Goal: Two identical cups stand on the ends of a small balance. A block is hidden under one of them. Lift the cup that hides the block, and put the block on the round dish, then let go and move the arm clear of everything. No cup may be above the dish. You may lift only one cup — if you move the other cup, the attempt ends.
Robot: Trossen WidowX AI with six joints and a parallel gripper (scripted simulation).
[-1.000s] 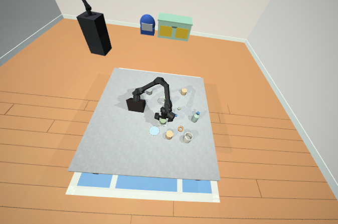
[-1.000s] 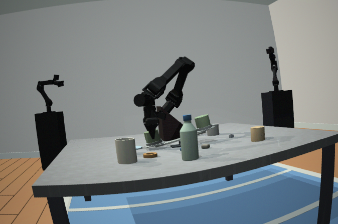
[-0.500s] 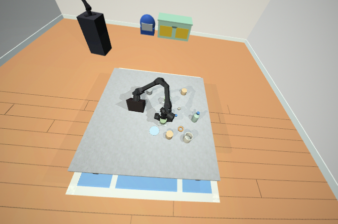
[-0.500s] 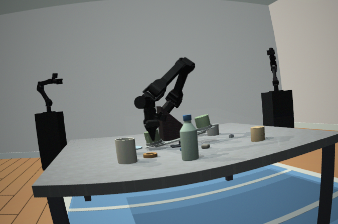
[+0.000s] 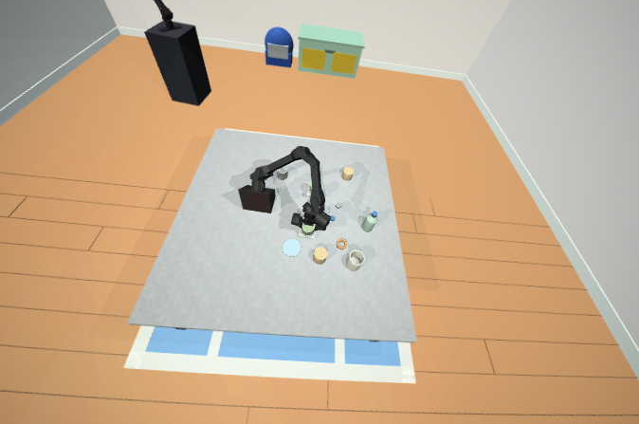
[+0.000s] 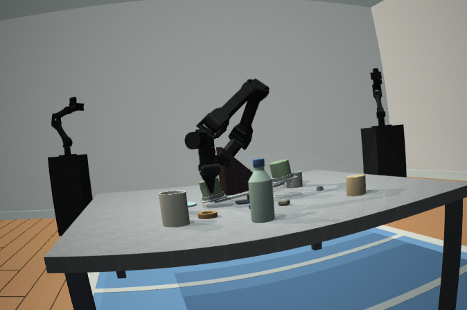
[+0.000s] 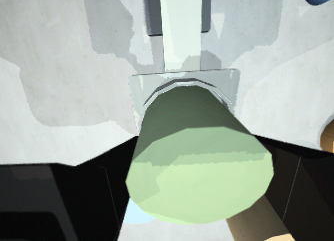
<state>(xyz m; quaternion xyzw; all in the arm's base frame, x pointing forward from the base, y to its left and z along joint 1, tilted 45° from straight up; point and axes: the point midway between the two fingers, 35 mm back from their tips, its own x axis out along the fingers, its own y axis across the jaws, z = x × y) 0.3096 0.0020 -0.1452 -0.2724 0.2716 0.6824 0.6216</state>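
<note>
My gripper tip is now 10 mm above the block. Round my gripper tip: blue piece (130 mm ahead, 130 mm to the left, 50 mm below); then pale blue round dish (60 mm behind, 110 mm to the right, 50 mm below); then small balance (140 mm to the left, 30 mm below).
</note>
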